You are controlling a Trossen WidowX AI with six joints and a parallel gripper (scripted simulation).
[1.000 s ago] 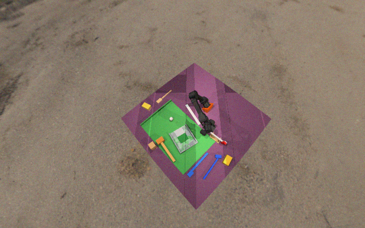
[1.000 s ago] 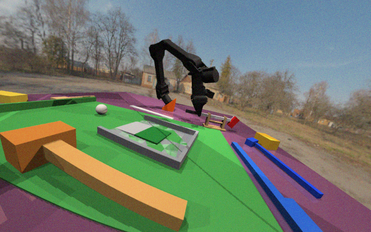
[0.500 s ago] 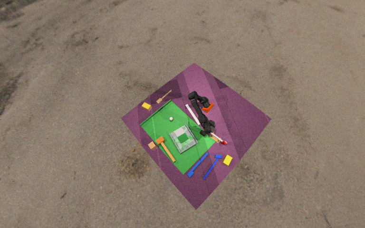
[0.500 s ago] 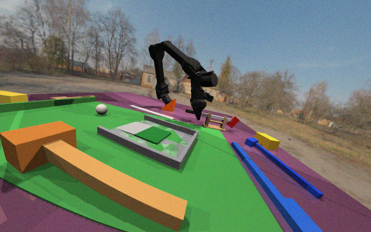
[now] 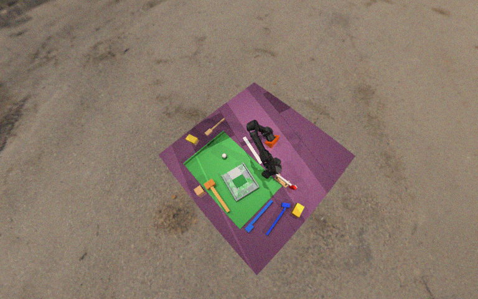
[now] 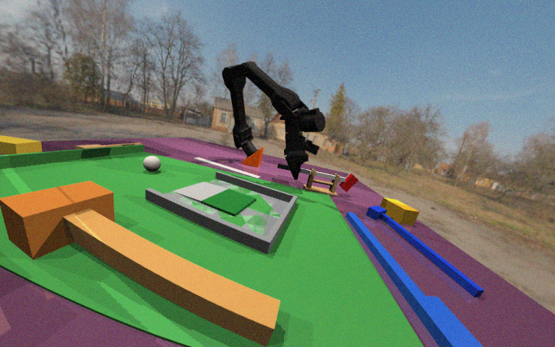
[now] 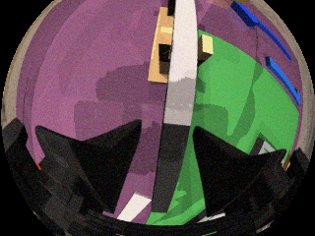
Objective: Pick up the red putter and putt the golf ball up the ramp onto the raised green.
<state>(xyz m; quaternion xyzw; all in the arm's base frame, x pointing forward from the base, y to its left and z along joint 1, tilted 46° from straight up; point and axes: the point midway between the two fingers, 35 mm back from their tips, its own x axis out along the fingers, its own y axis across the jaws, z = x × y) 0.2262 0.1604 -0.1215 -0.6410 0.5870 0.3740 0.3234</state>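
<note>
Now: the red putter 80 mm to the left of my gripper tip, 30 mm above it and 10 mm behind it. Also, from my gripper tip: white strip: 270 mm to the right, 40 mm behind, 30 mm below; green mat: 250 mm ahead, 240 mm to the right, 30 mm below; wooden stand: 100 mm to the left, 10 mm behind.
</note>
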